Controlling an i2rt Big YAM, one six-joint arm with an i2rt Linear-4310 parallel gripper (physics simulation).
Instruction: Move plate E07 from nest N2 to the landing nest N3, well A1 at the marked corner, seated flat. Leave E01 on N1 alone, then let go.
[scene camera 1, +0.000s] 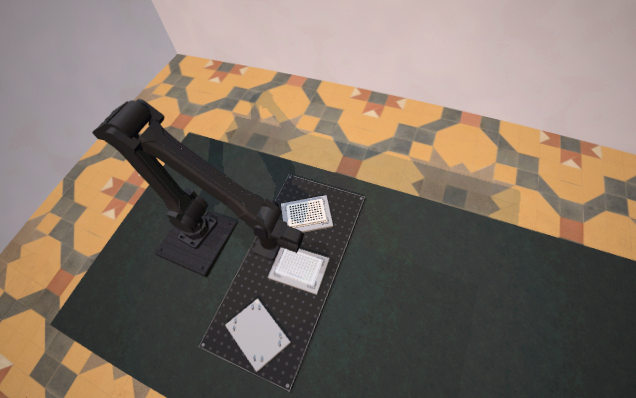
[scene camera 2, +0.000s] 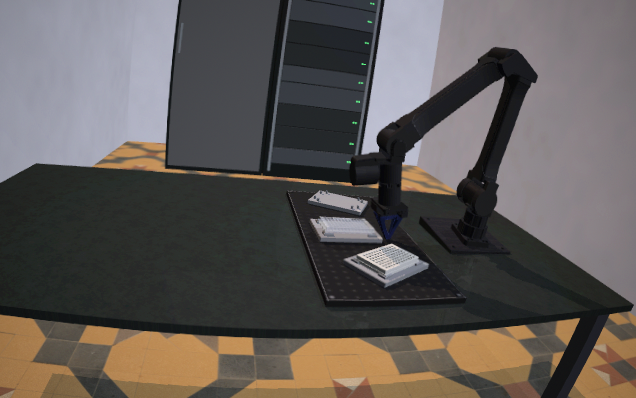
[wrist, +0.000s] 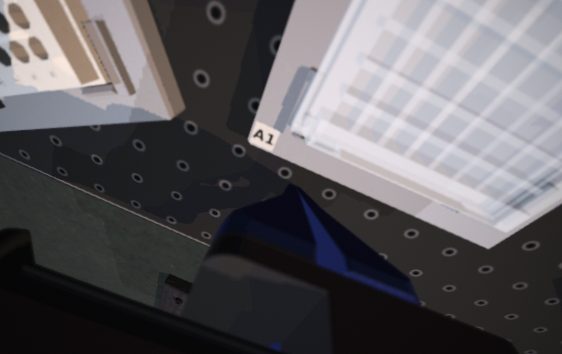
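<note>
A clear-white plate (scene camera 1: 300, 266) (scene camera 2: 347, 226) (wrist: 450, 100), apparently E07, sits on the middle nest (scene camera 2: 345, 239) (wrist: 390, 195); an A1 label marks that nest's corner in the wrist view. A plate with dark round wells (scene camera 1: 306, 213) (scene camera 2: 387, 259), apparently E01, sits on another nest (scene camera 2: 407, 274) (wrist: 150, 100). The third nest (scene camera 1: 257, 335) (scene camera 2: 337, 202), apparently N3, is bare and turned at an angle. No plate names are readable. My gripper (scene camera 2: 388, 237) (wrist: 289, 195) is shut and empty, its blue fingertips above the board, beside the middle nest on the arm-base side. The arm hides the fingertips in scene camera 1.
The nests stand on a dark perforated board (scene camera 1: 240, 295) (scene camera 2: 350, 292) on the dark green table (scene camera 1: 425, 300) (scene camera 2: 175, 250). The arm's base plate (scene camera 1: 195, 257) (scene camera 2: 480, 247) stands beside the board. The well plate's nest is close to the middle nest. Pins rise from the bare nest.
</note>
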